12 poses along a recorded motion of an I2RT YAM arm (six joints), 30 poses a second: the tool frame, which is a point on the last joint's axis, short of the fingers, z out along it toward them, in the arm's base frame.
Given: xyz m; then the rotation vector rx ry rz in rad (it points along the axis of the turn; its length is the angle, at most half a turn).
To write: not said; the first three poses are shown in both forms.
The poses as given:
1: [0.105, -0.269, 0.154, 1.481, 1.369, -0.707]
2: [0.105, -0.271, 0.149, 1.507, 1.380, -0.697]
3: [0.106, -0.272, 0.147, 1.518, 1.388, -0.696]
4: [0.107, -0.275, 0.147, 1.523, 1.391, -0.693]
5: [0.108, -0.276, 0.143, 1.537, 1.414, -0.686]
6: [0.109, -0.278, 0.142, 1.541, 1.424, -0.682]
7: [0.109, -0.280, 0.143, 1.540, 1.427, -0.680]
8: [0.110, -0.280, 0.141, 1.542, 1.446, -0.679]
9: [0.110, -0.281, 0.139, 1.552, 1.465, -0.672]
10: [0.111, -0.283, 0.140, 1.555, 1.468, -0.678]
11: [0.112, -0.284, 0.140, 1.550, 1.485, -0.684]
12: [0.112, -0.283, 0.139, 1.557, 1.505, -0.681]
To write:
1: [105, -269, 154, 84.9, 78.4, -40.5]
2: [105, -271, 149, 86.3, 79.1, -39.9]
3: [106, -272, 147, 87.0, 79.5, -39.9]
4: [107, -275, 147, 87.3, 79.7, -39.7]
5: [108, -276, 143, 88.1, 81.0, -39.3]
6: [109, -278, 142, 88.3, 81.6, -39.1]
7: [109, -280, 143, 88.2, 81.8, -39.0]
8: [110, -280, 141, 88.4, 82.8, -38.9]
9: [110, -281, 139, 88.9, 83.9, -38.5]
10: [111, -283, 140, 89.1, 84.1, -38.8]
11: [112, -284, 140, 88.8, 85.1, -39.2]
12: [112, -283, 139, 89.2, 86.2, -39.0]
